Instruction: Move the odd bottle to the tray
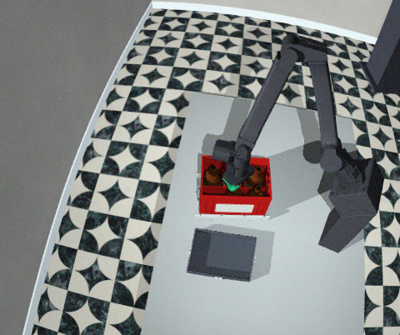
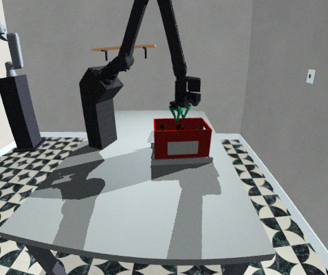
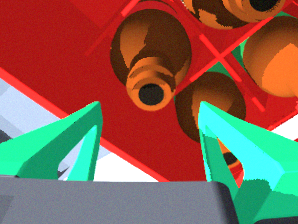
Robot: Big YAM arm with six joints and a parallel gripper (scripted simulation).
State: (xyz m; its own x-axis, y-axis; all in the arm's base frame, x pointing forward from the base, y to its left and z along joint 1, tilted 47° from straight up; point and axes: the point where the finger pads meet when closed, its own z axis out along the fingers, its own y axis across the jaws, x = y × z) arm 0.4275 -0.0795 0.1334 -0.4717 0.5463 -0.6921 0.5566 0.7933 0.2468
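Right now the crate is 10 mm behind my hand, 40 mm to the right of it and 110 mm below it. The rest, counted from my hand: dark grey tray 50 mm ahead, 220 mm to the left, 180 mm below; then glass bottle 10 mm behind, 90 mm to the right, 100 mm below.
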